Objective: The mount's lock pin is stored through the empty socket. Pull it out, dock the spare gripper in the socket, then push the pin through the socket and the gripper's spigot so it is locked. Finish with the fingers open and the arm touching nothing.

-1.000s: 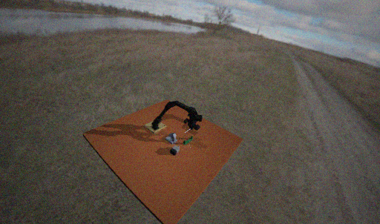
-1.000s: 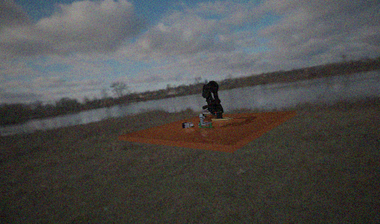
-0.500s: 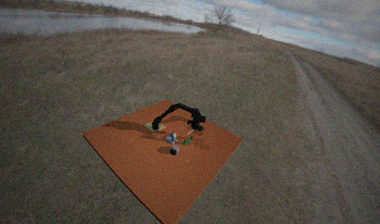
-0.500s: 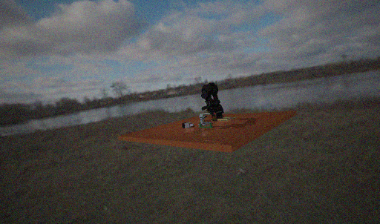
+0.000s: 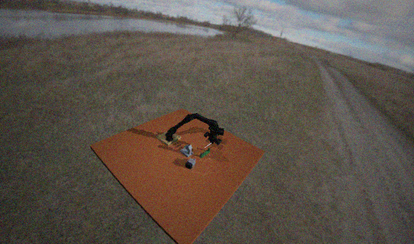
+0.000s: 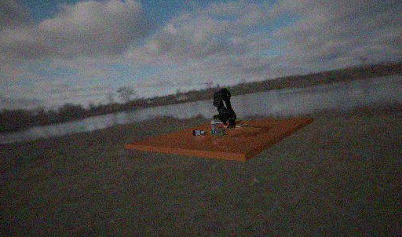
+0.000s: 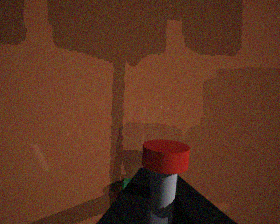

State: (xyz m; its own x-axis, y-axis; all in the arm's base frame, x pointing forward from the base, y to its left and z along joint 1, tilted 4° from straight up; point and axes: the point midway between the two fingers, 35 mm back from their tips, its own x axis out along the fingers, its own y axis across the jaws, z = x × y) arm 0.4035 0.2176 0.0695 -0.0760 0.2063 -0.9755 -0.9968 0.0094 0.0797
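My gripper tip is 100 mm to the left of the green cradle and 50 mm above it. The rest, counted from my gripper tip: spare gripper 310 mm to the right, 60 mm below; mount 130 mm behind, 220 mm to the right, 30 mm below.
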